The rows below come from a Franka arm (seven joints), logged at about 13 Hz.
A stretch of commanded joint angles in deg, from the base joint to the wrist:
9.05 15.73 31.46 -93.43 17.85 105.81 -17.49
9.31 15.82 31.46 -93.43 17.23 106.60 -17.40
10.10 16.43 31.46 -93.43 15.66 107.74 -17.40
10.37 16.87 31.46 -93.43 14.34 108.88 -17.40
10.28 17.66 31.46 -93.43 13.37 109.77 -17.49
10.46 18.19 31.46 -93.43 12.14 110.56 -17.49
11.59 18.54 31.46 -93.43 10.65 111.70 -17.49
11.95 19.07 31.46 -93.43 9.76 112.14 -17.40
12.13 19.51 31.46 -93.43 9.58 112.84 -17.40
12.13 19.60 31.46 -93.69 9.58 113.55 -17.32
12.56 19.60 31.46 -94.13 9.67 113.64 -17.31
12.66 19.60 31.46 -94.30 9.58 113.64 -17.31
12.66 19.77 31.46 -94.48 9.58 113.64 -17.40
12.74 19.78 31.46 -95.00 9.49 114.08 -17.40
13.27 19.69 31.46 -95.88 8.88 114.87 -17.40
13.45 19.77 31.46 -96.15 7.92 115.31 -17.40
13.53 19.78 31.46 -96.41 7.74 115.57 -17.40
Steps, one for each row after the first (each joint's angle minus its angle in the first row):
0.26 0.09 0.00 0.00 -0.62 0.79 0.09
1.05 0.70 0.00 0.00 -2.19 1.93 0.09
1.32 1.14 0.00 0.00 -3.51 3.07 0.09
1.23 1.93 0.00 0.00 -4.48 3.96 0.00
1.41 2.46 0.00 0.00 -5.71 4.75 0.00
2.54 2.81 0.00 0.00 -7.20 5.89 0.00
2.90 3.34 0.00 0.00 -8.09 6.33 0.09
3.08 3.78 0.00 0.00 -8.27 7.03 0.09
3.08 3.87 0.00 -0.26 -8.27 7.74 0.17
3.51 3.87 0.00 -0.70 -8.18 7.83 0.18
3.61 3.87 0.00 -0.87 -8.27 7.83 0.18
3.61 4.04 0.00 -1.05 -8.27 7.83 0.09
3.69 4.05 0.00 -1.57 -8.36 8.27 0.09
4.22 3.96 0.00 -2.45 -8.97 9.06 0.09
4.40 4.04 0.00 -2.72 -9.93 9.50 0.09
4.48 4.05 0.00 -2.98 -10.11 9.76 0.09

